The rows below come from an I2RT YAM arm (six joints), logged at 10 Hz.
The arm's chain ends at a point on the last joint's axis. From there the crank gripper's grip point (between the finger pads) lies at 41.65 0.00 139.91 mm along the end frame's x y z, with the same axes.
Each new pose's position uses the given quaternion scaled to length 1; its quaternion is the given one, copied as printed.
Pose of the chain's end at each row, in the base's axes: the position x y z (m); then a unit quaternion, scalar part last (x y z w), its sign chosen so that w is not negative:
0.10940 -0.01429 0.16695 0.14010 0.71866 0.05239 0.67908
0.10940 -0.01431 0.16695 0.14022 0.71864 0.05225 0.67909
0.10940 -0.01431 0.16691 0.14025 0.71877 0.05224 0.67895
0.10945 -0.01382 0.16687 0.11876 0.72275 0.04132 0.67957
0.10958 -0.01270 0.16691 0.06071 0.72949 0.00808 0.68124
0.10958 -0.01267 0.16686 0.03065 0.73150 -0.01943 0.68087
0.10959 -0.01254 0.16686 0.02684 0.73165 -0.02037 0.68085
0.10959 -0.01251 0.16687 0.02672 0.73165 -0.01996 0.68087
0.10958 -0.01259 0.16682 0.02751 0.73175 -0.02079 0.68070
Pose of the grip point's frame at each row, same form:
0.24641 -0.01903 0.11681 0.14010 0.71866 0.05239 0.67908
0.24641 -0.01910 0.11680 0.14022 0.71864 0.05225 0.67909
0.24639 -0.01910 0.11671 0.14025 0.71877 0.05224 0.67895
0.24625 -0.01856 0.11616 0.11876 0.72275 0.04132 0.67957
0.24609 -0.01848 0.11552 0.06071 0.72949 0.00808 0.68124
0.24583 -0.02172 0.11524 0.03065 0.73150 -0.01943 0.68087
0.24585 -0.02134 0.11524 0.02684 0.73165 -0.02037 0.68085
0.24586 -0.02119 0.11525 0.02672 0.73165 -0.01996 0.68087
0.24581 -0.02159 0.11515 0.02751 0.73175 -0.02079 0.68070

